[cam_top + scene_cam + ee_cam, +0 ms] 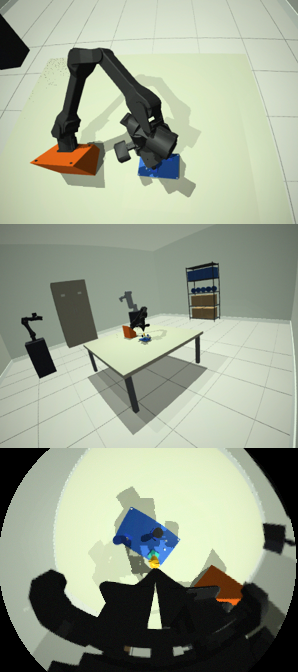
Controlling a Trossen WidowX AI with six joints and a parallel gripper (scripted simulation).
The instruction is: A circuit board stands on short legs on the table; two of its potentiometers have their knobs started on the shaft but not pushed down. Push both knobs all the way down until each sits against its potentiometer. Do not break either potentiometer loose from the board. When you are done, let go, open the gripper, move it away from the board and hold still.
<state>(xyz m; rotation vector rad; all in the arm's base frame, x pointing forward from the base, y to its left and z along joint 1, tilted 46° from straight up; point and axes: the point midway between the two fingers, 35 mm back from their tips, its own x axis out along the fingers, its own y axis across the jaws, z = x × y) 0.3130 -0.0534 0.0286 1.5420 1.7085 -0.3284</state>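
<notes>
Right now the yellow knob is 40 mm below my gripper tip. The rest, counted from my gripper tip: black knob 20 mm ahead, 50 mm to the right, 40 mm below.
</notes>
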